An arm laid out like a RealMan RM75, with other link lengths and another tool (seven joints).
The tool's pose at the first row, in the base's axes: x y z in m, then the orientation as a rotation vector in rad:
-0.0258 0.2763 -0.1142 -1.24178 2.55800 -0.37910
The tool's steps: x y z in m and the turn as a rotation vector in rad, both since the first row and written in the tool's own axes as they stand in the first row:
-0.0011 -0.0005 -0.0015 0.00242 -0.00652 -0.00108
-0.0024 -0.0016 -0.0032 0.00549 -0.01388 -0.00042
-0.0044 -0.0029 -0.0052 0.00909 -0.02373 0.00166
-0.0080 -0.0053 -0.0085 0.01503 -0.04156 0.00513
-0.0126 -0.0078 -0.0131 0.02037 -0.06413 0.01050
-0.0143 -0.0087 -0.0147 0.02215 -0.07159 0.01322
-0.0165 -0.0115 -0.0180 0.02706 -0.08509 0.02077
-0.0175 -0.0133 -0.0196 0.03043 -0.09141 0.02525
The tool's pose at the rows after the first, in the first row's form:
-0.0253 0.2770 -0.1125 -1.24158 2.55078 -0.37765
-0.0243 0.2776 -0.1104 -1.23874 2.54344 -0.37603
-0.0229 0.2787 -0.1078 -1.23354 2.53451 -0.37300
-0.0202 0.2805 -0.1034 -1.22473 2.51846 -0.36689
-0.0173 0.2831 -0.0977 -1.21305 2.49971 -0.35637
-0.0162 0.2841 -0.0957 -1.20795 2.49397 -0.35274
-0.0140 0.2846 -0.0914 -1.19478 2.48408 -0.34768
-0.0127 0.2845 -0.0891 -1.18704 2.47938 -0.34642

